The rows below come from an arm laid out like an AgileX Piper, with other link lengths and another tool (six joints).
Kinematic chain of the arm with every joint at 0, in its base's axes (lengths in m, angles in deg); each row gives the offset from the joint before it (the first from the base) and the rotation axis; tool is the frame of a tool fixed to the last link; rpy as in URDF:
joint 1: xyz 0 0 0.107 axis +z
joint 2: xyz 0 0 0 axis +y
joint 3: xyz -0.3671 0 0.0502 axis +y
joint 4: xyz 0.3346 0 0.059 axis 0.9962 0 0.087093
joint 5: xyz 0 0 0 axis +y
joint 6: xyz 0.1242 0 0.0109 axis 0.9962 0 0.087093
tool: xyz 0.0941 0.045 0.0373 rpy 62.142 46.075 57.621
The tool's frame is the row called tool.
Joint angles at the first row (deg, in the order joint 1, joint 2, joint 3, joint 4, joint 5, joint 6):
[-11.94, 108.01, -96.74, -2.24, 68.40, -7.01]
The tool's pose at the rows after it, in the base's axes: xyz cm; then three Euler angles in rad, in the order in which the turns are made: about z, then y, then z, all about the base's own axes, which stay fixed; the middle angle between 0 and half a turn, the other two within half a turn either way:
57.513, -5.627, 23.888, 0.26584, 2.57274, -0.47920
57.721, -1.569, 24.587, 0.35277, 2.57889, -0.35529
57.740, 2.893, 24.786, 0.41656, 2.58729, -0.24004
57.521, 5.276, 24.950, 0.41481, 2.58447, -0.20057
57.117, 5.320, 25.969, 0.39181, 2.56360, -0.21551
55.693, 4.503, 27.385, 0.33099, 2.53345, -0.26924
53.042, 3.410, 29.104, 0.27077, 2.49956, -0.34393
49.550, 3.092, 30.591, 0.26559, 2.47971, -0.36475
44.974, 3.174, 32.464, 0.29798, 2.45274, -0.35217
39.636, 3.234, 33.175, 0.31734, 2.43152, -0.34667
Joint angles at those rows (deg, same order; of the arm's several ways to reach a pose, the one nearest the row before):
[-10.37, 106.56, -96.74, 0.00, 69.22, -7.01]
[-7.27, 106.10, -96.74, 2.68, 69.33, -7.01]
[-3.50, 106.10, -96.74, 4.64, 69.40, -6.89]
[-1.10, 105.92, -96.75, 4.54, 69.43, -6.82]
[-0.71, 104.70, -96.62, 3.56, 69.47, -6.62]
[-0.71, 101.67, -94.83, 1.17, 69.47, -6.31]
[-0.71, 96.57, -91.00, -1.87, 69.47, -4.67]
[-0.71, 90.48, -85.88, -2.78, 69.47, -3.65]
[-0.77, 82.50, -79.79, -2.48, 69.54, -2.93]
[-0.77, 73.62, -72.32, -2.44, 69.60, -2.34]

